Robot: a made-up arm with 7 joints. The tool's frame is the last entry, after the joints.
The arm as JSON. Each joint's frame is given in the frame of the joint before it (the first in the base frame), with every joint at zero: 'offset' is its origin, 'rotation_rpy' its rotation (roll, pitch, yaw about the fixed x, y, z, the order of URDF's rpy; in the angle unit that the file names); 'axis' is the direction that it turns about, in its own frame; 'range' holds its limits. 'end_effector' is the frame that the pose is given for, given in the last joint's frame.
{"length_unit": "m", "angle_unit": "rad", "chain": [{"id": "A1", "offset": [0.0, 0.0, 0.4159], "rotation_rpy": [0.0, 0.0, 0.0], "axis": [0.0, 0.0, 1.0], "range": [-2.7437, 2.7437]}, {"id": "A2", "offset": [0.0, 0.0, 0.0], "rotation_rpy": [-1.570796, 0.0, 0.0], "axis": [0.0, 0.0, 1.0], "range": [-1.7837, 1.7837]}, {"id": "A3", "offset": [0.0, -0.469, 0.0], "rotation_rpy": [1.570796, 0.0, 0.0], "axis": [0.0, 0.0, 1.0], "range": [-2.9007, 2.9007]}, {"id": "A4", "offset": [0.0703, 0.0, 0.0], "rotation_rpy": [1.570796, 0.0, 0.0], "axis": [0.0, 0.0, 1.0], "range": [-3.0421, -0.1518]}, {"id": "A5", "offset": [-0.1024, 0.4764, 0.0], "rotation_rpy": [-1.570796, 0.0, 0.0], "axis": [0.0, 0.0, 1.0], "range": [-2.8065, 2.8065]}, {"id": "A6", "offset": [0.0, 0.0, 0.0], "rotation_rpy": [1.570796, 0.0, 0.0], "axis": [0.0, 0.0, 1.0], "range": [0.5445, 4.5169]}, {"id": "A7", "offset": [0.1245, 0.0, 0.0], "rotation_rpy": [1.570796, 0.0, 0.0], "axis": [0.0, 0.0, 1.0], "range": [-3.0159, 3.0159]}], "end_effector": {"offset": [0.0, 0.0, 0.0], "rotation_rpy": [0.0, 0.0, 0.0]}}
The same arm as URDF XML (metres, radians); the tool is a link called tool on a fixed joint. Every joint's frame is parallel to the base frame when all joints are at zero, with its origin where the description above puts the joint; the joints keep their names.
<robot name="arm">
<joint name="tool_joint" type="fixed"><parent link="link7"/><child link="tool"/><origin xyz="0 0 0" rpy="3.1416 0 0"/></joint>
<joint name="A7" type="revolute"><parent link="link6"/><child link="link7"/><origin xyz="0.1245 0 0"/><axis xyz="0 0 -1"/><limit lower="-3.0159" upper="3.0159"/></joint>
<joint name="A6" type="revolute"><parent link="link5"/><child link="link6"/><origin xyz="0 0 0"/><axis xyz="0 -1 0"/><limit lower="0.5445" upper="4.5169"/></joint>
<joint name="A5" type="revolute"><parent link="link4"/><child link="link5"/><origin xyz="-0.1024 0 0.4764"/><axis xyz="0 0 1"/><limit lower="-2.8065" upper="2.8065"/></joint>
<joint name="A4" type="revolute"><parent link="link3"/><child link="link4"/><origin xyz="0.0703 0 0"/><axis xyz="0 -1 0"/><limit lower="-3.0421" upper="-0.1518"/></joint>
<joint name="A3" type="revolute"><parent link="link2"/><child link="link3"/><origin xyz="0 0 0.469"/><axis xyz="0 0 1"/><limit lower="-2.9007" upper="2.9007"/></joint>
<joint name="A2" type="revolute"><parent link="link1"/><child link="link2"/><origin xyz="0 0 0"/><axis xyz="0 1 0"/><limit lower="-1.7837" upper="1.7837"/></joint>
<joint name="A1" type="revolute"><parent link="base_link"/><child link="link1"/><origin xyz="0 0 0.4159"/><axis xyz="0 0 1"/><limit lower="-2.7437" upper="2.7437"/></joint>
<link name="base_link"/>
<link name="link1"/>
<link name="link2"/>
<link name="link3"/>
<link name="link4"/>
<link name="link5"/>
<link name="link6"/>
<link name="link7"/>
<link name="tool"/>
</robot>

